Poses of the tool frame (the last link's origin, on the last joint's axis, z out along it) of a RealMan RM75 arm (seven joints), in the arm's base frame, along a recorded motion.
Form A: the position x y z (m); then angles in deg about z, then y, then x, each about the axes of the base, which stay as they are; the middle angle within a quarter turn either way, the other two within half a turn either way.
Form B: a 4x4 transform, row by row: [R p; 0 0 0 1], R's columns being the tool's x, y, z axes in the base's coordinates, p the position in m. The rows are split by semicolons. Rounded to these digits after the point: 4 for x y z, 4 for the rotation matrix.
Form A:
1: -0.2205 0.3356 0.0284 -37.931 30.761 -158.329
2: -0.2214 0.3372 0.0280 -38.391 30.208 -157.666
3: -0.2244 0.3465 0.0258 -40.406 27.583 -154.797
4: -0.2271 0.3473 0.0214 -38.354 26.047 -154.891
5: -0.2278 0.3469 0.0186 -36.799 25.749 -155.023
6: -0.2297 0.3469 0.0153 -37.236 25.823 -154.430
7: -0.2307 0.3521 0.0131 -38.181 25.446 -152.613
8: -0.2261 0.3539 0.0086 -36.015 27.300 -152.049
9: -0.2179 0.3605 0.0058 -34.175 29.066 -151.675
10: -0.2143 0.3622 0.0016 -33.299 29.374 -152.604
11: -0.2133 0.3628 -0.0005 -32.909 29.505 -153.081
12: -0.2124 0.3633 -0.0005 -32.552 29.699 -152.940
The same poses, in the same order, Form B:
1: 0.6778 0.5282 0.5115 -0.2205; 0.4223 -0.8491 0.3173 0.3356; 0.6019 0.0009 -0.7986 0.0284; 0 0 0 1
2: 0.6774 0.5367 0.5031 -0.2214; 0.4246 -0.8437 0.3284 0.3372; 0.6008 -0.0088 -0.7994 0.0280; 0 0 0 1
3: 0.6749 0.5745 0.4630 -0.2244; 0.4364 -0.8168 0.3774 0.3465; 0.5950 -0.0527 -0.8020 0.0258; 0 0 0 1
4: 0.7045 0.5575 0.4391 -0.2271; 0.4158 -0.8257 0.3812 0.3473; 0.5751 -0.0860 -0.8135 0.0214; 0 0 0 1
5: 0.7212 0.5395 0.4344 -0.2278; 0.3961 -0.8357 0.3803 0.3469; 0.5683 -0.1022 -0.8165 0.0186; 0 0 0 1
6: 0.7166 0.5447 0.4356 -0.2297; 0.3962 -0.8319 0.3885 0.3469; 0.5740 -0.1059 -0.8120 0.0153; 0 0 0 1
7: 0.7098 0.5582 0.4297 -0.2307; 0.3935 -0.8201 0.4154 0.3521; 0.5842 -0.1258 -0.8018 0.0131; 0 0 0 1
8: 0.7188 0.5225 0.4586 -0.2261; 0.3455 -0.8409 0.4165 0.3539; 0.6033 -0.1409 -0.7850 0.0086; 0 0 0 1
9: 0.7231 0.4910 0.4858 -0.2179; 0.3038 -0.8578 0.4147 0.3605; 0.6203 -0.1523 -0.7694 0.0058; 0 0 0 1
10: 0.7284 0.4784 0.4905 -0.2143; 0.2988 -0.8660 0.4010 0.3622; 0.6166 -0.1455 -0.7737 0.0016; 0 0 0 1
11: 0.7307 0.4728 0.4925 -0.2133; 0.2972 -0.8697 0.3940 0.3628; 0.6146 -0.1415 -0.7760 -0.0005; 0 0 0 1
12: 0.7322 0.4674 0.4954 -0.2124; 0.2892 -0.8719 0.3952 0.3633; 0.6167 -0.1461 -0.7736 -0.0005; 0 0 0 1
